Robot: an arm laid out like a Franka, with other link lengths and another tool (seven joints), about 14 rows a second.
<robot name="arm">
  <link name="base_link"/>
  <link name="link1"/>
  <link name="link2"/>
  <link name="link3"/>
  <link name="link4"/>
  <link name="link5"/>
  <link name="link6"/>
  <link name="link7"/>
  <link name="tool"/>
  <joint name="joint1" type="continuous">
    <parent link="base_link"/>
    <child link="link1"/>
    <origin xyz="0 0 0.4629" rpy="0 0 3.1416"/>
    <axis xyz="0 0 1"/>
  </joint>
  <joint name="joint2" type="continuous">
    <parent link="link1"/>
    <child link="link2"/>
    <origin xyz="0 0 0" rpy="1.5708 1.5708 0"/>
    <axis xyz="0 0 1"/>
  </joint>
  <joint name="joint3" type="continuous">
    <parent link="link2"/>
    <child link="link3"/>
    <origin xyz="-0.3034 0 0" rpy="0 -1.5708 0"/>
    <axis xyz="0 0 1"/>
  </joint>
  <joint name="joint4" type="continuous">
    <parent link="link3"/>
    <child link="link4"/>
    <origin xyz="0 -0.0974 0" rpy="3.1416 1.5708 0"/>
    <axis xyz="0 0 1"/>
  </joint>
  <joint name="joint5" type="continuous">
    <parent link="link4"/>
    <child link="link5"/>
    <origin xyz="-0.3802 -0.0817 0" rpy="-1.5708 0 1.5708"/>
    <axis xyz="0 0 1"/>
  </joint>
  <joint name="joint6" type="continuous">
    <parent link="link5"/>
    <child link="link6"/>
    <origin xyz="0 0 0" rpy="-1.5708 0 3.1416"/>
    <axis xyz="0 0 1"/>
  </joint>
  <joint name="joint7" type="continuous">
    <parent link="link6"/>
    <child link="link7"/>
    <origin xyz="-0.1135 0 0" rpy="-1.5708 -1.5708 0"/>
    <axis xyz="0 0 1"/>
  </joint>
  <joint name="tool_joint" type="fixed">
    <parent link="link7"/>
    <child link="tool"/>
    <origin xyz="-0.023 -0.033 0.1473" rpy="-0.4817 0 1.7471"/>
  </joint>
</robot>
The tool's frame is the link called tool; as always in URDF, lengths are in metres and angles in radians. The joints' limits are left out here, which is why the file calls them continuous.
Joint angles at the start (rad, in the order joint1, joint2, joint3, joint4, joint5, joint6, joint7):
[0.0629 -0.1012 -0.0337 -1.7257 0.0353 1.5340 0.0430]
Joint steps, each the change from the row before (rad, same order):
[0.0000 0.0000 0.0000 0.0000 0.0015 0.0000 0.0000]
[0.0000 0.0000 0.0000 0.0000 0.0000 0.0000 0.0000]
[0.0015 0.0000 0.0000 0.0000 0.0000 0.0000 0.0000]
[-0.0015 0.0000 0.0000 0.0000 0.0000 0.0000 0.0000]
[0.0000 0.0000 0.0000 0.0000 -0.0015 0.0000 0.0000]
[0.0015 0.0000 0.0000 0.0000 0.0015 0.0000 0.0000]
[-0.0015 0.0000 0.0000 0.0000 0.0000 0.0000 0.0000]
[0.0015 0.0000 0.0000 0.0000 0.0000 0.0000 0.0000]
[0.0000 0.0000 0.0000 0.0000 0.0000 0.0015 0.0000]
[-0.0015 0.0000 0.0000 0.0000 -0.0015 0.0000 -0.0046]
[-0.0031 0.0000 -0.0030 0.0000 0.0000 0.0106 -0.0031]
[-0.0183 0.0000 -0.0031 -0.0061 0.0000 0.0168 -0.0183]
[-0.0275 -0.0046 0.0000 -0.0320 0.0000 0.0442 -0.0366]
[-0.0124 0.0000 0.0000 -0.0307 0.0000 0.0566 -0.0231]
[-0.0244 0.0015 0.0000 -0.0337 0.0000 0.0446 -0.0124]
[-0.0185 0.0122 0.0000 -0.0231 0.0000 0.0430 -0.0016]
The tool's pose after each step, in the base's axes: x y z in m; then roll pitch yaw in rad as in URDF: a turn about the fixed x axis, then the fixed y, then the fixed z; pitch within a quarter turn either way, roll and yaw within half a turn. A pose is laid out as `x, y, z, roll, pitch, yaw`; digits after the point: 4 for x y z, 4 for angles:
0.5829, 0.0436, 0.6767, 2.6403, -0.0971, 2.9525
0.5829, 0.0436, 0.6767, 2.6403, -0.0971, 2.9525
0.5828, 0.0444, 0.6767, 2.6403, -0.0971, 2.9540
0.5829, 0.0436, 0.6767, 2.6403, -0.0971, 2.9525
0.5829, 0.0433, 0.6767, 2.6417, -0.0968, 2.9524
0.5828, 0.0444, 0.6767, 2.6403, -0.0971, 2.9540
0.5829, 0.0436, 0.6767, 2.6403, -0.0971, 2.9525
0.5828, 0.0444, 0.6767, 2.6403, -0.0971, 2.9540
0.5830, 0.0444, 0.6769, 2.6400, -0.0957, 2.9539
0.5830, 0.0435, 0.6769, 2.6410, -0.0952, 2.9570
0.5849, 0.0400, 0.6783, 2.6382, -0.0849, 2.9538
0.5873, 0.0279, 0.6775, 2.6343, -0.0741, 2.9504
0.5897, 0.0127, 0.6696, 2.6289, -0.0565, 2.9581
0.5945, 0.0057, 0.6614, 2.6243, -0.0302, 2.9669
0.5971, -0.0088, 0.6490, 2.6230, -0.0204, 2.9533
0.6023, -0.0204, 0.6356, 2.6228, -0.0126, 2.9348

